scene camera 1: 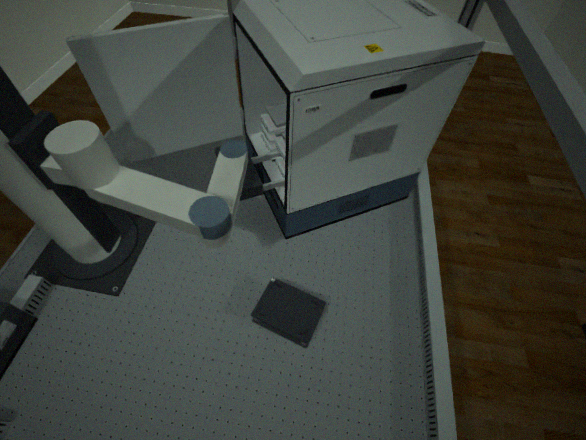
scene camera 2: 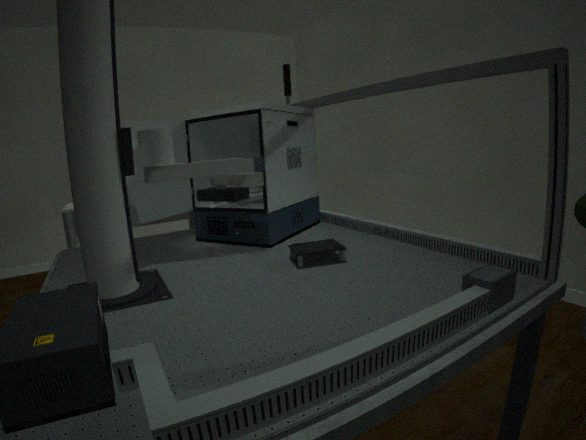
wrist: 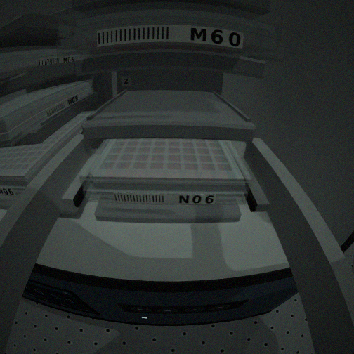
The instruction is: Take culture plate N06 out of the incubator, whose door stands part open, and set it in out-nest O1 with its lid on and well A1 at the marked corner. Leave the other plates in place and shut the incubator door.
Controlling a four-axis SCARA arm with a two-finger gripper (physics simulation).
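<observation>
Culture plate N06 (wrist: pixel 165 198) lies level, lid on, on its low shelf in the incubator (scene camera 1: pixel 345 150) (scene camera 2: pixel 292 175). My gripper (wrist: pixel 166 147) is shut on plate N06, with one dark pad against each short side. In scene camera 1 its fingers reach through the incubator opening, tips hidden by the side wall. The incubator door (scene camera 1: pixel 170 90) stands wide open to the left. A dark square stand (scene camera 1: pixel 289 312) (scene camera 2: pixel 317 246) on the table has a small light mark at one corner; no O1 label is readable. Well A1 cannot be made out.
Plate M60 (wrist: pixel 170 37) sits above N06, with an empty shelf (wrist: pixel 167 131) between. More plates, including W09 (wrist: pixel 65 106), stand close at the left. A dark box (scene camera 2: pixel 55 355) and slotted rails (scene camera 2: pixel 325 375) stand at the table's edges.
</observation>
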